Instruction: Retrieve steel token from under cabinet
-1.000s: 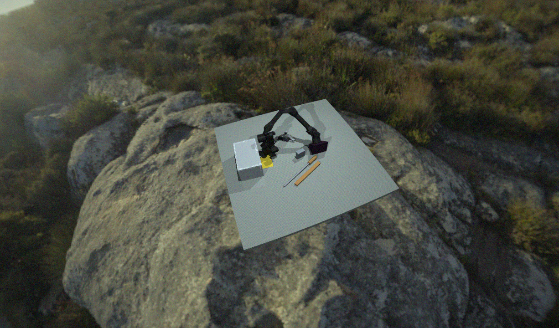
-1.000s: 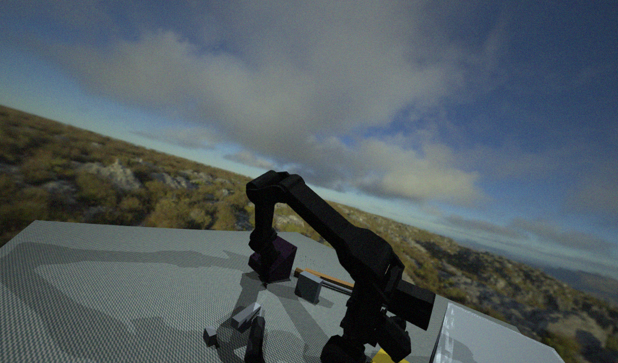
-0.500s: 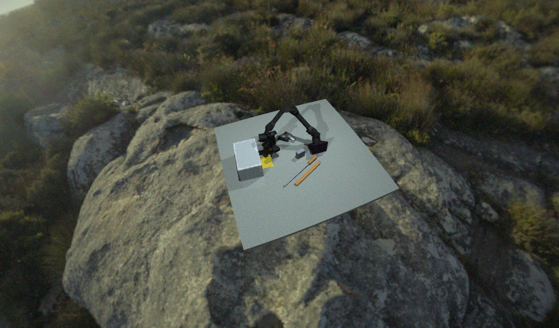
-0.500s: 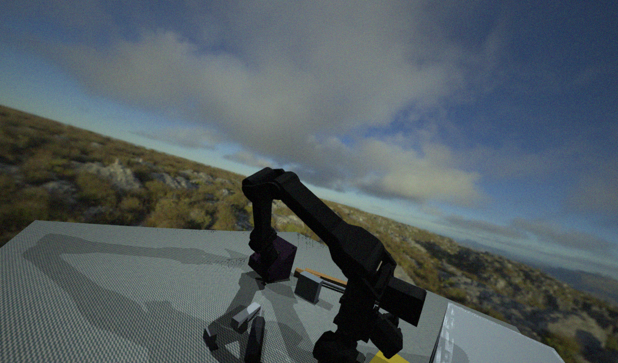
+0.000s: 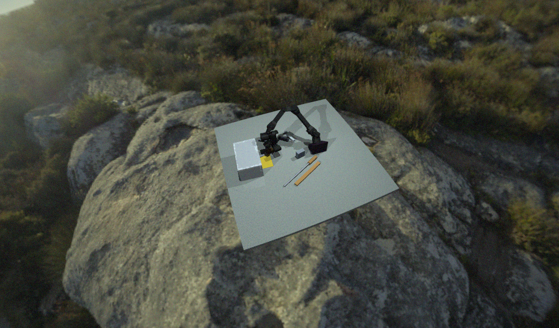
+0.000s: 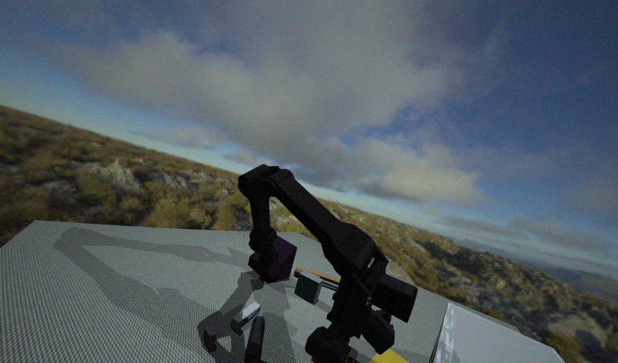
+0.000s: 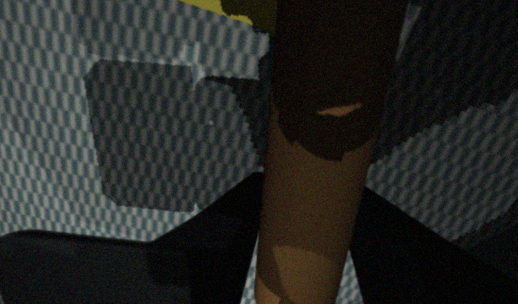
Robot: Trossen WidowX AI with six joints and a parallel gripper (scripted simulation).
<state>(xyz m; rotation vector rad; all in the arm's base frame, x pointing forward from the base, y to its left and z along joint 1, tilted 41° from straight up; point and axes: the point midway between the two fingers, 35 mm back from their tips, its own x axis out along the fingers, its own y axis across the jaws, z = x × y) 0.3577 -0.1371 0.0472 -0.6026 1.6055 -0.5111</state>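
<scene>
The grey bar lies 200 mm behind my gripper tip and 60 mm to the right of it. The rest, counted from my gripper tip: grey block 180 mm behind, 160 mm to the left, 20 mm above; then small grey cube 190 mm behind, 160 mm to the right; then wooden stick 160 mm behind, 350 mm to the left.
</scene>
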